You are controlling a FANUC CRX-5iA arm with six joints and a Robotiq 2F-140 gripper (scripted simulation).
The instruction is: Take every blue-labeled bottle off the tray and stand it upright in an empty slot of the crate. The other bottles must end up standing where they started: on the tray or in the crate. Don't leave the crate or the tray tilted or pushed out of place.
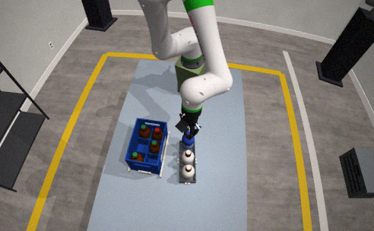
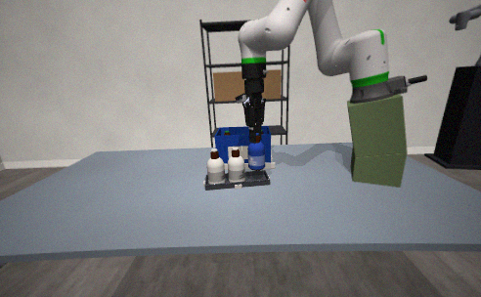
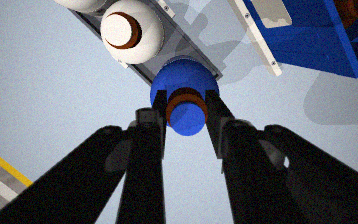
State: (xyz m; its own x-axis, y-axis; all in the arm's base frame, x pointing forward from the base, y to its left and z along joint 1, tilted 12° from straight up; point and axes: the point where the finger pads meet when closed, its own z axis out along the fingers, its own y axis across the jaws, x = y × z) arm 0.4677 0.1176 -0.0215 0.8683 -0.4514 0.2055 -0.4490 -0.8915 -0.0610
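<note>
Right now the blue-labeled bottle is 8 cm below my hand. Also, from my hand: blue crate 10 cm ahead, 22 cm to the right, 13 cm below.
</note>
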